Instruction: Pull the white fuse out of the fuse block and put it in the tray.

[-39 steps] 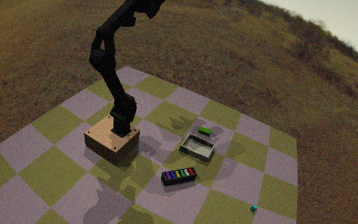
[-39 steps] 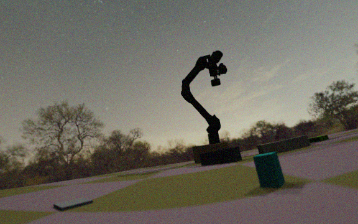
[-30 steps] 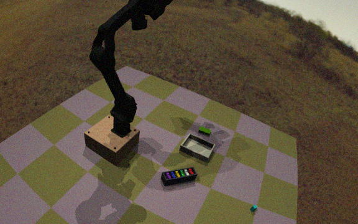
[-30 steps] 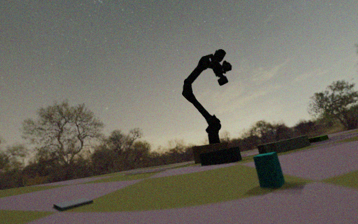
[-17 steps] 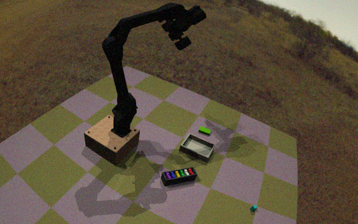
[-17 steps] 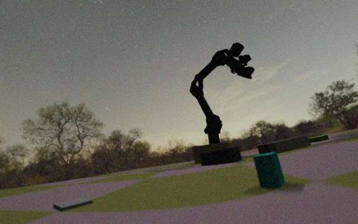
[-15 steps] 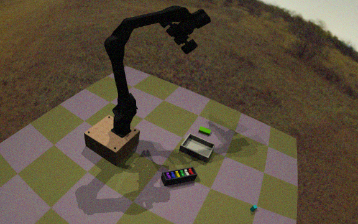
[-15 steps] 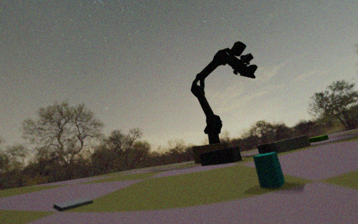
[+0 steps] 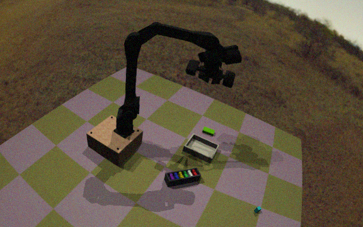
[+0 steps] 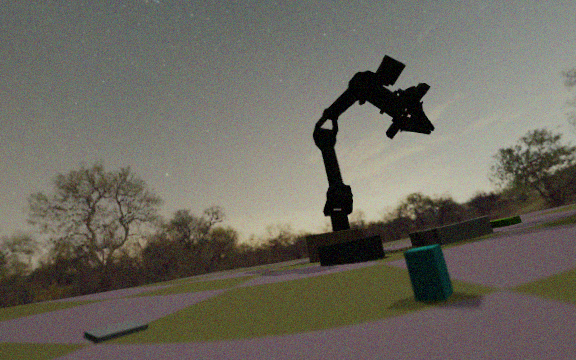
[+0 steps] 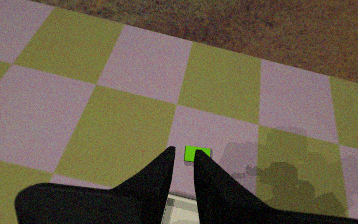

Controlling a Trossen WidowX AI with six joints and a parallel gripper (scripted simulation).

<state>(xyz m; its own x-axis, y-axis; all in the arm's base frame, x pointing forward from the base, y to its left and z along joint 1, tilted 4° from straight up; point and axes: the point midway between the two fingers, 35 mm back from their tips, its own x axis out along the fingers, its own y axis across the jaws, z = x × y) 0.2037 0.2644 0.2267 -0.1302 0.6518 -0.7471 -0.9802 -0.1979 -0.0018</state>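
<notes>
Right now my gripper tip is 27 cm to the left of the white fuse, 25 cm above it and 11 cm short of it. Also, from my gripper tip: red fuse: 26 cm to the right, 25 cm below, 13 cm ahead; then teal block: 43 cm ahead, 27 cm to the right, 26 cm below; then green fuse: 29 cm to the right, 25 cm below, 10 cm ahead.
</notes>
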